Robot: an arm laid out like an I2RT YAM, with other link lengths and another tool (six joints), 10 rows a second.
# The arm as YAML. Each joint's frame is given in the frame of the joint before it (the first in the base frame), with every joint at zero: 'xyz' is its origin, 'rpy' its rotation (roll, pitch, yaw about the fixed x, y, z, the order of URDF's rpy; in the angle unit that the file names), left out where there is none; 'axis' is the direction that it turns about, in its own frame. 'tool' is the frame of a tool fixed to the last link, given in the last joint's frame.
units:
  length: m
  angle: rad
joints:
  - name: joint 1
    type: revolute
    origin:
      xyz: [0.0, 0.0, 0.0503]
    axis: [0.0, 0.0, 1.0]
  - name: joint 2
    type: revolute
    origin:
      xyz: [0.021, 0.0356, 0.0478]
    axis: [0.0, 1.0, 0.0]
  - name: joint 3
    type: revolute
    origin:
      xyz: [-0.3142, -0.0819, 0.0]
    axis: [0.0, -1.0, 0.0]
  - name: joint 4
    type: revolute
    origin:
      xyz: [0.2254, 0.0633, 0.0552]
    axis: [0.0, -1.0, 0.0]
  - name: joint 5
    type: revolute
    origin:
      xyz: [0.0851, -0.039, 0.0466]
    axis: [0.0, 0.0, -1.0]
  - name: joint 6
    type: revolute
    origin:
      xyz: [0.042, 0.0, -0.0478]
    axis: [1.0, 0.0, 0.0]
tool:
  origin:
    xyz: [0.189, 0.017, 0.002]
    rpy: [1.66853, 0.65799, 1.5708]
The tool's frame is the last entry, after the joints.
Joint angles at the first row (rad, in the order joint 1, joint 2, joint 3, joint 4, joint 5, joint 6):
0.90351 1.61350 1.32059 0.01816 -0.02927 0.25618
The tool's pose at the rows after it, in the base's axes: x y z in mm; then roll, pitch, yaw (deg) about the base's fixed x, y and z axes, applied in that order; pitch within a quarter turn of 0, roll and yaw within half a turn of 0:
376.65 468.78 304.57 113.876 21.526 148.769
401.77 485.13 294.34 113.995 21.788 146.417
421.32 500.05 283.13 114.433 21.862 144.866
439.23 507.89 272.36 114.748 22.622 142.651
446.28 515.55 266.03 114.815 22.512 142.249
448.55 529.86 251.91 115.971 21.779 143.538
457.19 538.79 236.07 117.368 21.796 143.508
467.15 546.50 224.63 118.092 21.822 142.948
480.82 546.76 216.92 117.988 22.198 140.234
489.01 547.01 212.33 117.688 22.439 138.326
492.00 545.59 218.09 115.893 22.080 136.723
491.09 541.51 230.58 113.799 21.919 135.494
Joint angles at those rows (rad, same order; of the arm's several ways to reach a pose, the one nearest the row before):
0.90352 1.71472 1.40031 0.01838 -0.00153 0.26382
0.90352 1.80679 1.47396 0.03520 0.03985 0.27152
0.90505 1.88795 1.54610 0.03680 0.07040 0.27918
0.90657 1.94940 1.59518 0.04451 0.11474 0.27917
0.90811 1.98638 1.62592 0.04911 0.12273 0.28377
0.91421 2.03701 1.67041 0.03535 0.11042 0.29298
0.91579 2.09068 1.71949 0.01694 0.12117 0.29606
0.91580 2.14131 1.77160 0.00315 0.13493 0.30064
0.91577 2.17817 1.80084 0.01067 0.18085 0.31134
0.91731 2.20120 1.81617 0.02146 0.21313 0.31904
0.91731 2.19673 1.79637 0.06421 0.22700 0.32826
0.91732 2.17227 1.76262 0.10714 0.23469 0.32978

